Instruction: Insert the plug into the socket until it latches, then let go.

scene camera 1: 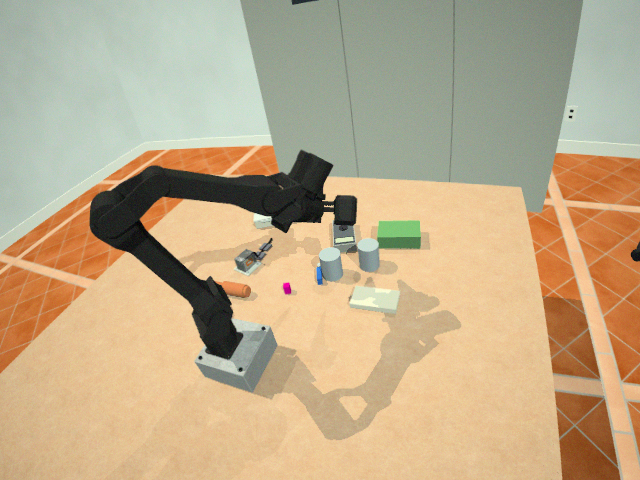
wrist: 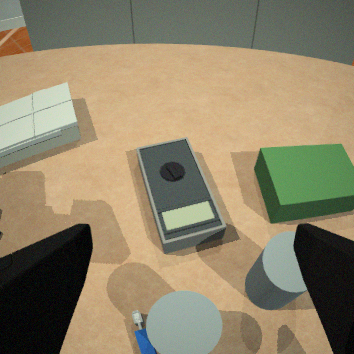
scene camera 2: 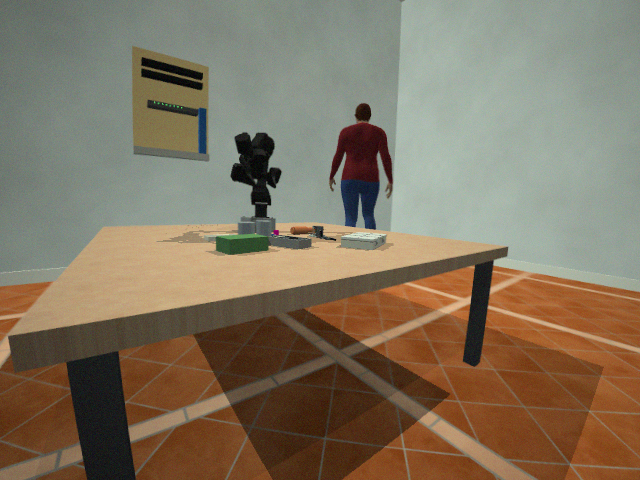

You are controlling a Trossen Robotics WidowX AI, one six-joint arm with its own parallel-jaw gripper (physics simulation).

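Places are measured from the arm's base along level axes (x ahead, y left, z up), in metres.
Pixels of known places: gripper, fingertip midpoint: (scene camera 1: 324, 210) (wrist: 195, 237) (scene camera 2: 265, 186); arm's base at its link origin: (scene camera 1: 224, 343) (scene camera 2: 260, 217).
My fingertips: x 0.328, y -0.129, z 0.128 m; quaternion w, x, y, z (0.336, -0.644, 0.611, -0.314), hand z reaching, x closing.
Note:
For each thing: its top centre in the pictures, then the offset to it from my fingertips.
- small blue plug at its top centre: (wrist: 144, 343) (scene camera 1: 318, 270) dz -0.172, dx -0.027, dy +0.033 m
- small grey housing at its top centre: (scene camera 1: 244, 254) (scene camera 2: 318, 226) dz -0.147, dx -0.028, dy +0.256 m
- grey meter at its top centre: (wrist: 176, 181) (scene camera 1: 343, 230) (scene camera 2: 289, 236) dz -0.162, dx +0.142, dy +0.016 m
- green box at its top centre: (wrist: 315, 169) (scene camera 1: 398, 228) (scene camera 2: 242, 236) dz -0.152, dx +0.160, dy -0.145 m
- white box at its top centre: (wrist: 12, 119) (scene camera 2: 365, 234) dz -0.157, dx +0.237, dy +0.265 m
- pale slab at its top centre: (scene camera 1: 375, 297) (scene camera 2: 221, 235) dz -0.177, dx -0.087, dy -0.131 m
- magenta block at its top centre: (scene camera 1: 286, 284) dz -0.166, dx -0.100, dy +0.095 m
- orange cylinder at its top centre: (scene camera 1: 217, 282) (scene camera 2: 309, 226) dz -0.158, dx -0.139, dy +0.285 m
A small blue plug (scene camera 1: 318, 275) (wrist: 144, 341) with a silver tip lies on the table beside a grey cylinder; the wrist view cuts off its near end. A small grey housing (scene camera 1: 245, 260) (scene camera 2: 317, 230) stands on a pale base, with dark jointed parts at its side; I cannot tell whether it is the socket. My gripper (scene camera 1: 314, 221) (scene camera 2: 257, 177) (wrist: 195, 237) is open and empty, high above the table. In the wrist view the plug lies low in the picture, between the two fingers. The gripper is well apart from the plug and the housing.
Two grey cylinders (scene camera 1: 330, 264) (scene camera 1: 368, 255) stand near the plug. A grey meter (scene camera 1: 344, 235) (wrist: 187, 187), a green box (scene camera 1: 399, 234) (wrist: 305, 175) and a white box (wrist: 37, 120) lie beyond. A pale slab (scene camera 1: 374, 299), a magenta block (scene camera 1: 286, 288) and an orange cylinder (scene camera 1: 237, 289) lie nearer the base.

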